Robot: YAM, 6 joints.
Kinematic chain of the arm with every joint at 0, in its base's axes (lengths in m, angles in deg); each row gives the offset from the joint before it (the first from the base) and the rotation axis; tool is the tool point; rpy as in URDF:
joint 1: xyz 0 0 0.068 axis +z
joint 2: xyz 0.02 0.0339 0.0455 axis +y
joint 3: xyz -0.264 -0.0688 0 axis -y
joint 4: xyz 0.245 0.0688 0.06 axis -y
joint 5: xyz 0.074 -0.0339 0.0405 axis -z
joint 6: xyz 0.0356 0 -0.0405 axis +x
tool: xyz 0 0 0 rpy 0 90 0
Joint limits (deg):
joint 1: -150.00..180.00
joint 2: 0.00..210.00
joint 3: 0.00..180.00
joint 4: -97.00..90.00
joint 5: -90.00..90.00
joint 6: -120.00..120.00
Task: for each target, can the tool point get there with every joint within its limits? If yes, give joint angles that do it. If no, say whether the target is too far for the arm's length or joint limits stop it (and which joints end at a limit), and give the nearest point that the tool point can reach.
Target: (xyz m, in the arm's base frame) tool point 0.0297 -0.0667 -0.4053
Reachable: no: joint limits stop it (at a limit: joint 2) | nearest point 0.0403 -0.0905 -0.3480 | short by 0.063 m
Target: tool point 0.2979 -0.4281 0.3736
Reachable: yes | joints 121.39 19.78 161.43 -7.99 61.55 -66.94
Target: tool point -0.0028 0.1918 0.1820
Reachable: yes | joints 96.24 54.34 14.09 21.58 30.56 33.32
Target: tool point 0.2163 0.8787 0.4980
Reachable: no: too far | nearest point 0.1420 0.5768 0.3629 | short by 0.339 m
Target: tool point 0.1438 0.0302 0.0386
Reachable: yes | joints 5.95 124.42 36.87 -64.10 -25.11 82.16
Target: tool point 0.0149 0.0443 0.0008
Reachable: yes | joints 116.77 175.82 27.27 -64.38 69.20 27.21
